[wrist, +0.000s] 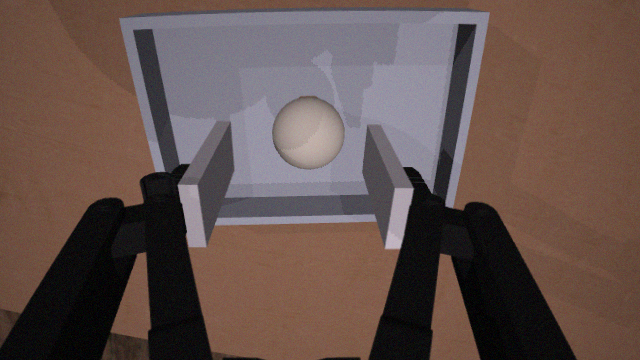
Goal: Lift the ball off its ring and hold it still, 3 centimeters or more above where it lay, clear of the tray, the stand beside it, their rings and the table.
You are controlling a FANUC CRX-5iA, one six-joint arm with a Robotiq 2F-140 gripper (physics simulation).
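Places are measured from the arm's base along level axes (x ahead, y left, z up), in centimetres.
Pixels of known places: gripper, fingertip midpoint: [299,147].
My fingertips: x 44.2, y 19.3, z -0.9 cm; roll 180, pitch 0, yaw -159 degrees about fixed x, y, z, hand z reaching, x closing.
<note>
For each thing: its top centre in the pictures, then the offset to it from my fingertips. Level surfaces: height alone.
- cream-white ball, middle of its top: [308,148] dx -0.3, dy -0.8, dz +1.5 cm
- light grey tray, middle of its top: [308,132] dx -0.3, dy -0.8, dz -0.8 cm
- Brown table top, its level: dz -3.6 cm
A cream-white ball [308,132] lies in the light grey tray [300,17], a little below the middle of its floor in the wrist view. The ring under the ball does not show. My gripper [299,147] is open, its two grey flat finger pads standing left and right of the ball in the view. A gap shows between the ball and each pad, and nothing is held. How far the fingertips are above the tray floor is hard to tell. The stand named in the task does not show.
The tray's near wall [295,220] passes behind the finger pads in view, and its side walls rise outside them. Brown table top [295,290] surrounds the tray. A dark wooden floor [130,347] shows past the table edge at the lower left.
</note>
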